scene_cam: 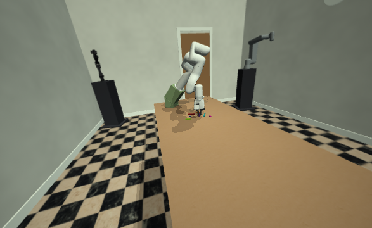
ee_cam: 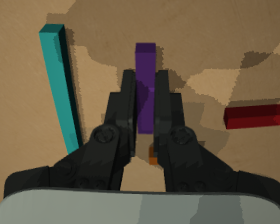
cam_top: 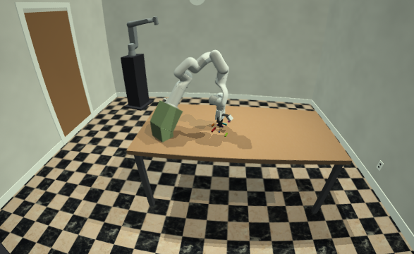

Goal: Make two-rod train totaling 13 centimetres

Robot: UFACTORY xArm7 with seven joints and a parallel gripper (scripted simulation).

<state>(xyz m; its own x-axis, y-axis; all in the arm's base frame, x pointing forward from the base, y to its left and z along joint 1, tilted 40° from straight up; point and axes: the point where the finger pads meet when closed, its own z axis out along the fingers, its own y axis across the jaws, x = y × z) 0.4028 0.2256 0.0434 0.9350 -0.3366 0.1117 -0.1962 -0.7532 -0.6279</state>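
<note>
My hand is 20 mm above the purple rod. The rest, counted from my hand: red rod (30 mm behind, 80 mm to the right, 20 mm below); orange rod (60 mm behind, 10 mm to the right, 20 mm below); turquoise rod (50 mm to the left, 20 mm below).
</note>
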